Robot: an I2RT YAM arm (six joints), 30 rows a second.
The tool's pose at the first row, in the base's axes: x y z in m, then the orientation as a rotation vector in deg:
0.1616, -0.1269, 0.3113, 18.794, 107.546, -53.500
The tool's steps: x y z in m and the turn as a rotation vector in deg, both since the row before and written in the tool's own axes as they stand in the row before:
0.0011, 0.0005, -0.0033, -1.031, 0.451, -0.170
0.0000, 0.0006, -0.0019, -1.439, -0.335, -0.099
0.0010, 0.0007, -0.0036, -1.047, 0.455, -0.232
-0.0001, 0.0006, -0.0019, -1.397, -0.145, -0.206
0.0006, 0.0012, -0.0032, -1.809, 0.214, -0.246
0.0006, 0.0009, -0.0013, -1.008, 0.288, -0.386
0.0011, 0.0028, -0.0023, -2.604, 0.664, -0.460
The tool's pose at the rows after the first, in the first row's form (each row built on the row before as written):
0.1592, -0.1244, 0.3109, 18.252, 108.433, -52.613
0.1583, -0.1226, 0.3111, 17.126, 108.733, -51.279
0.1558, -0.1198, 0.3108, 16.506, 109.633, -50.414
0.1549, -0.1181, 0.3111, 15.405, 110.098, -49.179
0.1530, -0.1152, 0.3109, 14.189, 111.047, -47.563
0.1522, -0.1138, 0.3104, 13.350, 111.791, -46.824
0.1513, -0.1104, 0.3089, 11.651, 113.467, -44.542

